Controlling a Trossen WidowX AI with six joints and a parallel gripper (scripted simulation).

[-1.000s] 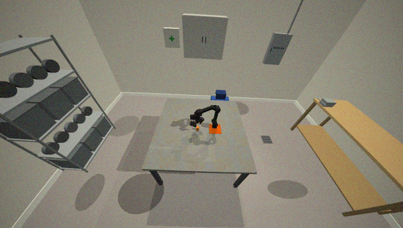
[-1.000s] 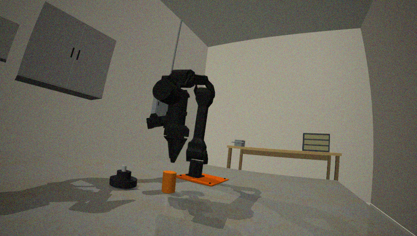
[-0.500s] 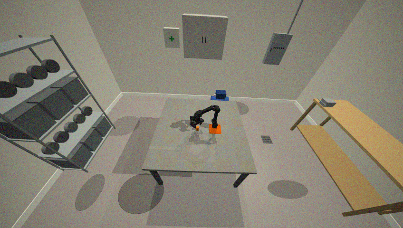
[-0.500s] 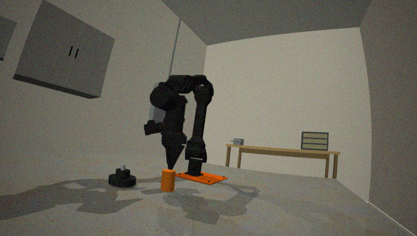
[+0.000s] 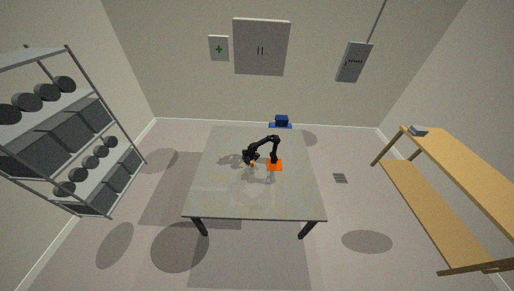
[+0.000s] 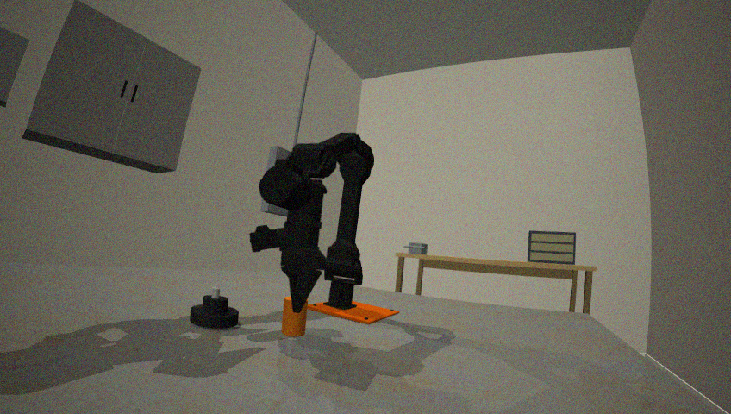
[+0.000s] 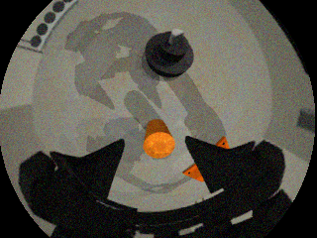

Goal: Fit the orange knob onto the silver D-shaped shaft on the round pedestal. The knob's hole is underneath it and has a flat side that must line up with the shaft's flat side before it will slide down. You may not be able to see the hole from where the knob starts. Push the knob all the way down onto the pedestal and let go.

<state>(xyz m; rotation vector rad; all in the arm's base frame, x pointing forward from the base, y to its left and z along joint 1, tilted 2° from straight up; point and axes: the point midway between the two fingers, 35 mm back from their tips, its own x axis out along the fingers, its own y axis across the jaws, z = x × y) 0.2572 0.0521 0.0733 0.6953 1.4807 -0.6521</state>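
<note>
The orange knob lies right at my gripper tip. Round my gripper tip: round pedestal (12 cm to the right, 7 cm ahead, 2 cm below).
</note>
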